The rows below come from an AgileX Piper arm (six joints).
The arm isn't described. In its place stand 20 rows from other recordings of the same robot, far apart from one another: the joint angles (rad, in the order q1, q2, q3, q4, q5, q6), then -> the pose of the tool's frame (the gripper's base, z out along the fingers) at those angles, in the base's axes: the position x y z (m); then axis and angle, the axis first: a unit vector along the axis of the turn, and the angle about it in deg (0 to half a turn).
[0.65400 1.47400 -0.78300 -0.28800 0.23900 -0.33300] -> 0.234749, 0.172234, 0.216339, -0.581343, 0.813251, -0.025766, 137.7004
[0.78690 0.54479 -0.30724 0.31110 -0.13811 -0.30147] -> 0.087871, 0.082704, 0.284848, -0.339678, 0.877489, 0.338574, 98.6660
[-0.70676 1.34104 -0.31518 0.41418 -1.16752 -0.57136] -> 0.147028, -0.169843, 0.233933, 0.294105, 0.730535, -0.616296, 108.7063
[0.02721 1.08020 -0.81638 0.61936 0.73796 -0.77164] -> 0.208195, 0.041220, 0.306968, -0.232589, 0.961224, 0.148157, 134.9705
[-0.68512 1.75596 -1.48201 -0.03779 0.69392 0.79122] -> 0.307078, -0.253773, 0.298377, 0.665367, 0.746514, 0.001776, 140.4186
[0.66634 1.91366 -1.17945 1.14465 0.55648 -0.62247] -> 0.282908, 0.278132, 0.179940, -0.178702, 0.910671, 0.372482, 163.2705
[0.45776 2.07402 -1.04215 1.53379 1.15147 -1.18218] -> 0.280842, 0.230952, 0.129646, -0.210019, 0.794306, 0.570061, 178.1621
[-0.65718 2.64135 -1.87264 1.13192 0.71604 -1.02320] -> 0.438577, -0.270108, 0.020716, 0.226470, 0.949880, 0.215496, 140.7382
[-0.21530 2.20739 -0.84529 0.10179 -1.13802 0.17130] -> 0.372185, -0.089986, 0.081147, 0.251870, 0.966636, -0.046650, 98.0653
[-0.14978 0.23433 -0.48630 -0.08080 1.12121 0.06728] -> 0.026607, -0.010705, 0.266413, 0.105720, 0.992540, -0.060729, 135.0931
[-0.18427 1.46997 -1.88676 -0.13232 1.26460 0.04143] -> 0.277592, -0.063384, 0.486131, 0.119061, 0.987673, -0.101625, 134.3961
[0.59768 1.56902 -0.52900 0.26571 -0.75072 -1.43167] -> 0.247814, 0.148977, 0.194305, -0.708551, 0.629708, -0.318471, 110.5905
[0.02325 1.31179 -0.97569 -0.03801 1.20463 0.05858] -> 0.224115, 0.001982, 0.275096, 0.011900, 0.999805, -0.015728, 173.2027
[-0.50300 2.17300 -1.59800 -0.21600 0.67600 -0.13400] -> 0.397356, -0.232555, 0.153350, 0.112609, 0.983186, -0.143750, 161.0275
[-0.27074 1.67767 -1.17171 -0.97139 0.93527 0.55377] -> 0.310571, -0.148953, 0.258085, 0.138695, 0.910121, -0.390439, 162.5595
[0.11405 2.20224 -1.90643 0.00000 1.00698 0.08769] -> 0.476276, 0.054556, 0.212411, -0.013177, 0.999750, 0.018072, 159.7525
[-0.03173 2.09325 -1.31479 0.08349 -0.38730 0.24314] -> 0.468015, -0.017723, 0.178214, 0.185804, 0.978496, 0.089562, 108.1090
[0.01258 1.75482 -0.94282 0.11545 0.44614 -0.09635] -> 0.327451, 0.008643, 0.160157, -0.007417, 0.999609, 0.026944, 156.9787
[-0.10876 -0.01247 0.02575 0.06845 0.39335 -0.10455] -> 0.051923, -0.003270, 0.170041, 0.024220, 0.998861, -0.041103, 108.3819
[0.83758 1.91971 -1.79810 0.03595 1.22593 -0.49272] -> 0.273447, 0.308184, 0.301935, -0.613869, 0.788158, 0.044410, 162.8318
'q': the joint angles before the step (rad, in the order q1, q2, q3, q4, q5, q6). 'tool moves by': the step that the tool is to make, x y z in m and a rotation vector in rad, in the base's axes. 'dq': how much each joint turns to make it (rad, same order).
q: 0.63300 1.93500 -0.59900 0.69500 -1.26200 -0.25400
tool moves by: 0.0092 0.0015 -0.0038 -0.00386 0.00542 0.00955
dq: -0.02011 0.02716 -0.03202 -0.02815 0.01491 0.00013
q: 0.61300 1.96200 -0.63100 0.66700 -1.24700 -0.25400
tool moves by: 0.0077 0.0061 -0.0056 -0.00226 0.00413 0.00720
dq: 0.00010 0.03680 -0.03891 -0.00587 0.00706 -0.00210
